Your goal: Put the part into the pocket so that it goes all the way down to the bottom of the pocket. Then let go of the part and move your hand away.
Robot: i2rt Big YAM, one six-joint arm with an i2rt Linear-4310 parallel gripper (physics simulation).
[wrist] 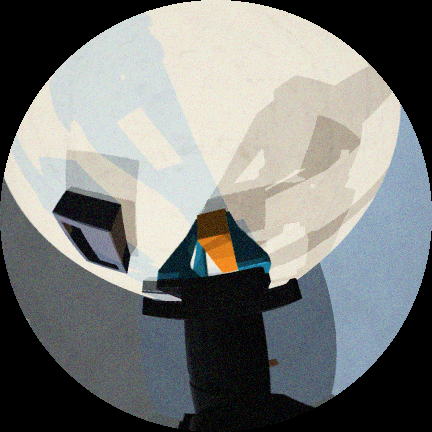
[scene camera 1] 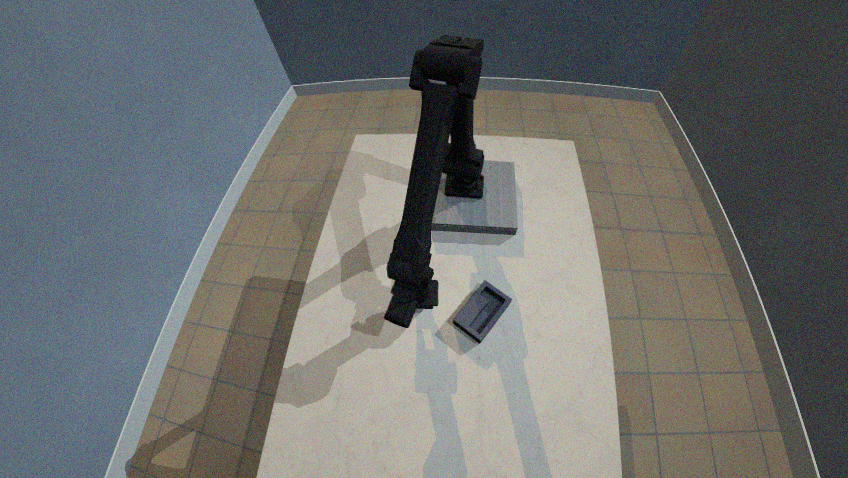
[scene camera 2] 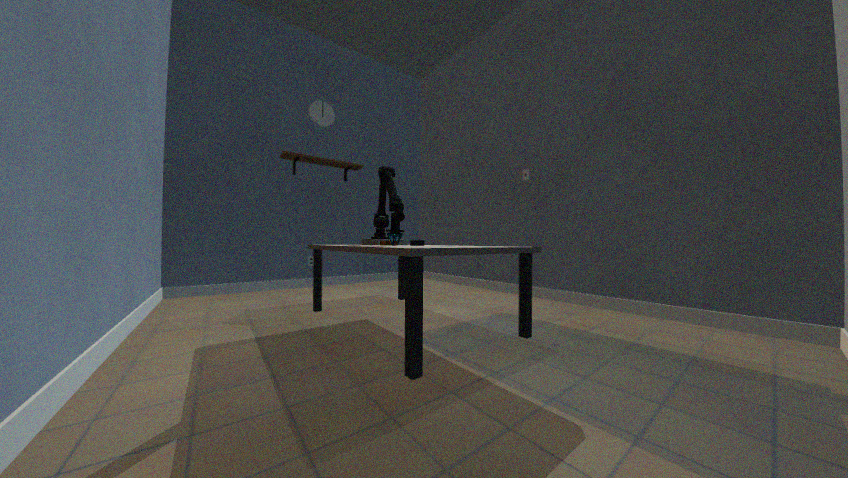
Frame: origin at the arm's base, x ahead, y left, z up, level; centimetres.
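Seen in the pictures: gripper, fingertip midpoint: (wrist: 213, 218) (scene camera 1: 421, 303) (scene camera 2: 394, 245); arm's base, origin of the base link: (scene camera 1: 464, 186) (scene camera 2: 379, 239).
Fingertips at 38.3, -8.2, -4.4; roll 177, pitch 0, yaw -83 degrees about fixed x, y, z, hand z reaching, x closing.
Pixels of each thing's top centre, then the offset from my fingertips to it, as dx, dy, dz.
- orange part, middle of its top: (wrist: 236, 256) -4.2, -2.1, +3.0
- dark grey-purple block with the pocket, middle of its top: (wrist: 92, 251) (scene camera 1: 483, 309) (scene camera 2: 417, 240) +0.8, +16.7, +3.5
The orange part (wrist: 218, 246) stands between the teal fingers in the wrist view. My gripper (wrist: 213, 218) (scene camera 2: 394, 238) is shut on it, with a finger against each side. In scene camera 1 the arm's wrist hides the part and the fingers. Whether the part touches the table is not clear. The dark grey-purple block with the pocket (scene camera 1: 466, 330) (scene camera 2: 417, 242) (wrist: 92, 204) lies on the table to the right of the gripper in scene camera 1, turned at an angle. It shows at the left in the wrist view. Its pocket opens upward, and the part is outside it.
The arm's base stands on a grey plinth (scene camera 1: 495, 201) at the back of the pale table (scene camera 1: 558, 368) (scene camera 2: 475, 249). The arm (scene camera 1: 420, 178) reaches forward from there, left of the block. Shadows of the arm cross the table top. A wall shelf (scene camera 2: 320, 160) hangs far behind.
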